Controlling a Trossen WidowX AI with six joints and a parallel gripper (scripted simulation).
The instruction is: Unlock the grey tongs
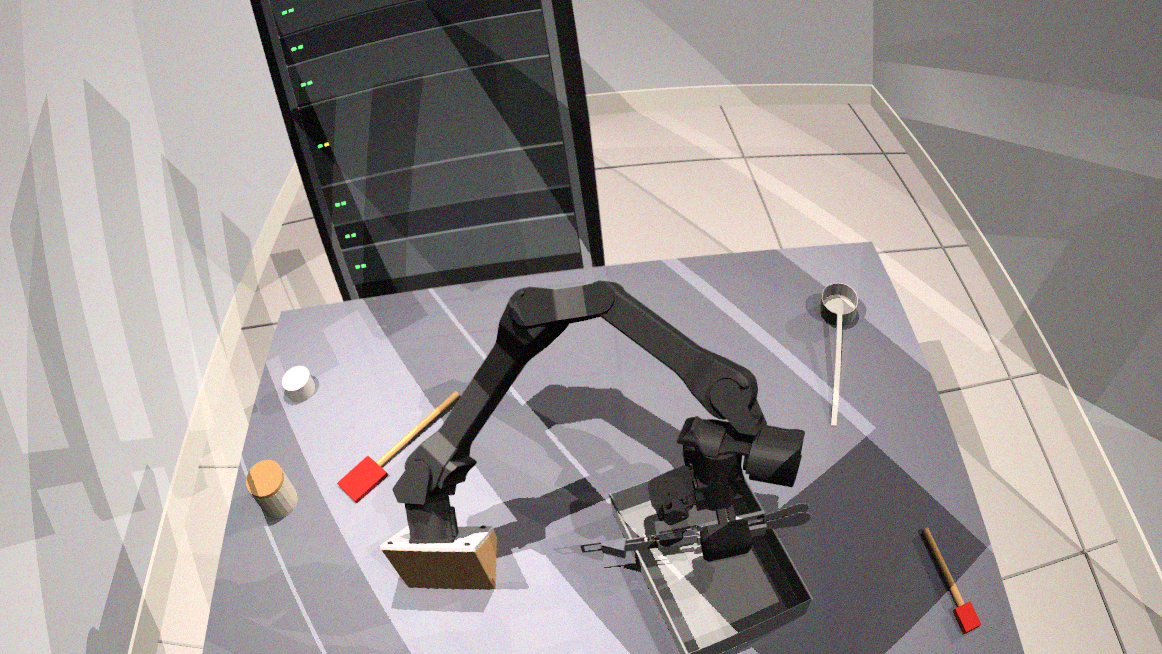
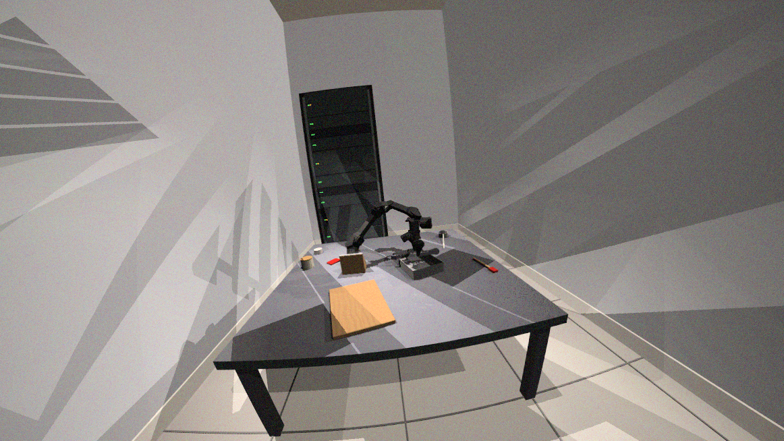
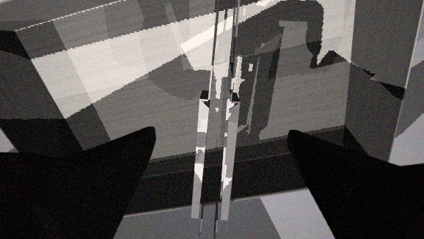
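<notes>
My gripper tip is 40 mm above the roasting tin, 20 mm to the left of it and 10 mm past it. From my gripper tip the other things lie so: tan-topped can: 710 mm behind, 200 mm to the left, 40 mm below; then wooden board: 360 mm behind, 330 mm to the right, 60 mm below; then white cylinder: 690 mm behind, 470 mm to the left, 50 mm below.
</notes>
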